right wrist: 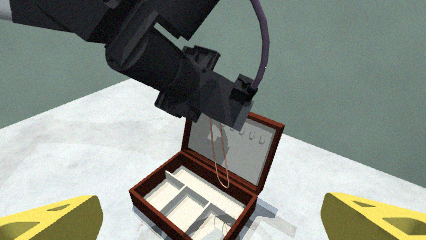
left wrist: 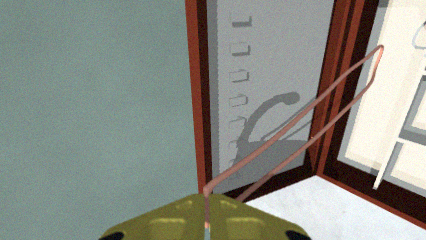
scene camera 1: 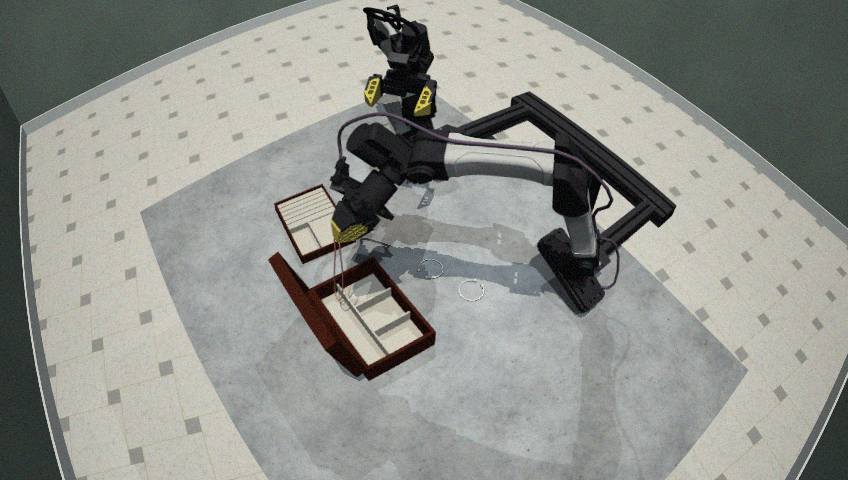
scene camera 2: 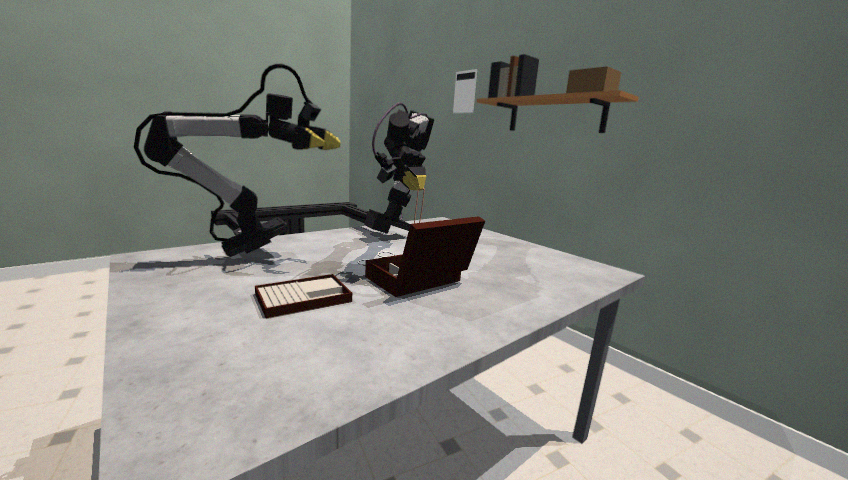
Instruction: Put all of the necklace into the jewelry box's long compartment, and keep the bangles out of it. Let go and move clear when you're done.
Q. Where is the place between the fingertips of the left gripper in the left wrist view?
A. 207, 203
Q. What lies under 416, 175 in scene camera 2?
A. The left gripper.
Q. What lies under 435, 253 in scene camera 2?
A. A jewelry box.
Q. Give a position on a jewelry box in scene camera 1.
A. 399, 323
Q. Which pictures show the left gripper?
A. The right wrist view, the left wrist view, scene camera 1 and scene camera 2: all of them.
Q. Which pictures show the right gripper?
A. The right wrist view, scene camera 1 and scene camera 2 only.
